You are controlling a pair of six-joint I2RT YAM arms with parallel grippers.
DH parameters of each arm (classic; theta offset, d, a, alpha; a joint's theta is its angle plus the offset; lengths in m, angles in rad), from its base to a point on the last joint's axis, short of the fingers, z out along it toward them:
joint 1: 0 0.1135 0.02 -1.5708
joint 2: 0 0 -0.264 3.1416
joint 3: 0.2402 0 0.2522 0
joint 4: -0.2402 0 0.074 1.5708
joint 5: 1.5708 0 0 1.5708
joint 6: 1.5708 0.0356 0 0
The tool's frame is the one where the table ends.
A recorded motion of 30 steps. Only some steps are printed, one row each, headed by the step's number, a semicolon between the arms.
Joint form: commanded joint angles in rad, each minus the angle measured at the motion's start. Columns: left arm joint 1, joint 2, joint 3, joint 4, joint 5, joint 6; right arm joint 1, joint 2, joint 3, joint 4, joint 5, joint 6.
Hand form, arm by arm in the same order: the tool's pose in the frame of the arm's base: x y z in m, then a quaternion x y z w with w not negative. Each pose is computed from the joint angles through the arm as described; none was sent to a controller.
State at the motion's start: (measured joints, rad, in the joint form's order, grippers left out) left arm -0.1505 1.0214 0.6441 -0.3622 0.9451 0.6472; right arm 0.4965 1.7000 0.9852 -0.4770 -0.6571 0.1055
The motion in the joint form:
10: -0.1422 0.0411 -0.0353 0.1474 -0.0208 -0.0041; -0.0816 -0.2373 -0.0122 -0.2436 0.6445 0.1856
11: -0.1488 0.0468 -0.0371 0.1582 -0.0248 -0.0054; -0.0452 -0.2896 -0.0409 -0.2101 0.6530 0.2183
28: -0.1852 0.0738 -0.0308 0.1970 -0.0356 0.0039; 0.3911 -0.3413 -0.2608 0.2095 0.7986 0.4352
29: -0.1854 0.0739 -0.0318 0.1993 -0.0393 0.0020; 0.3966 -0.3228 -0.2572 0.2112 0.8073 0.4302
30: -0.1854 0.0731 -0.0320 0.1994 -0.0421 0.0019; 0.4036 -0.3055 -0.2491 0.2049 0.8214 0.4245
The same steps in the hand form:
10: 0.1956 -0.0886 0.2315 0.53682 0.63128 -0.32710 0.45423; 0.2511 0.1111 0.2111 -0.06198 0.98183 0.06779 0.16608
11: 0.1962 -0.0902 0.2306 0.53845 0.63004 -0.32669 0.45430; 0.2412 0.1170 0.2174 -0.06274 0.97626 0.08019 0.19116
28: 0.1989 -0.0992 0.2300 0.55330 0.61562 -0.32547 0.45710; 0.1712 0.2024 0.1890 -0.13974 0.93208 0.16403 0.29119
29: 0.1990 -0.0992 0.2298 0.55256 0.61676 -0.32423 0.45735; 0.1717 0.2048 0.1857 -0.14402 0.93331 0.15674 0.28916
30: 0.1990 -0.0991 0.2299 0.55234 0.61734 -0.32299 0.45769; 0.1720 0.2074 0.1835 -0.14867 0.93459 0.14683 0.28789

